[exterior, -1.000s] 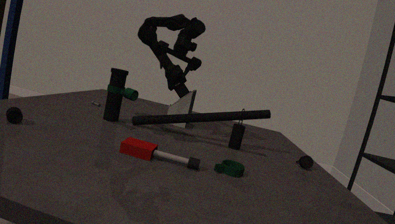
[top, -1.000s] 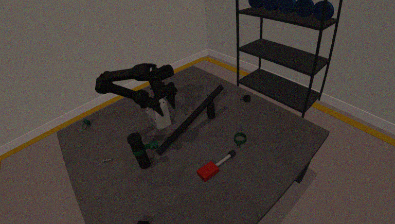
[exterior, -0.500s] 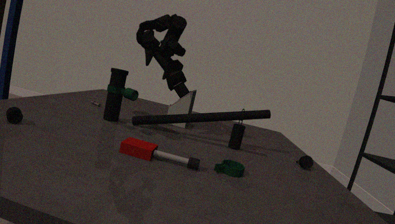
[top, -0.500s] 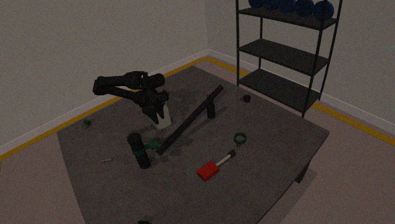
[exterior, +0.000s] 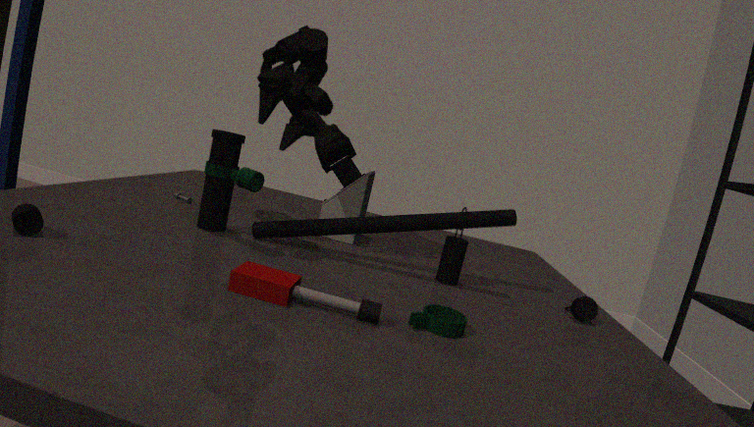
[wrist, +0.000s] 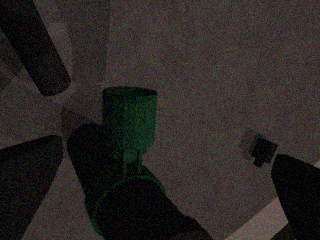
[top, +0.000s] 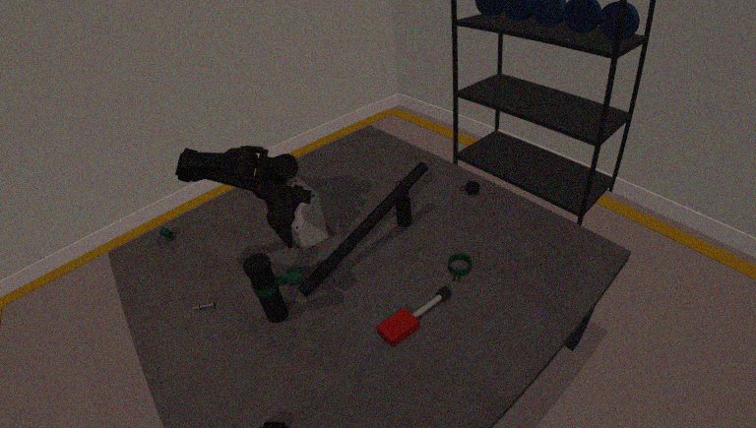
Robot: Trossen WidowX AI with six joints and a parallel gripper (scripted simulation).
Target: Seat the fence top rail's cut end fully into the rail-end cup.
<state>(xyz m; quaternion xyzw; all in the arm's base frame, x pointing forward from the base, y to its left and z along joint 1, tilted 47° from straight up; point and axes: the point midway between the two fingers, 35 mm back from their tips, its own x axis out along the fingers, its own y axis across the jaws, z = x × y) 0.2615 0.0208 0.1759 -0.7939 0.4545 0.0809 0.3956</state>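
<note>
Now: the green rail-end cup 9 cm below my gripper tip, 3 cm to the right of it and 1 cm ahead of it. Round my gripper tip: green band: 41 cm to the left, 20 cm below, 16 cm ahead; then small bolt: 28 cm to the right, 21 cm below, 15 cm behind; then small post: 41 cm to the left, 11 cm below, 11 cm behind.
</note>
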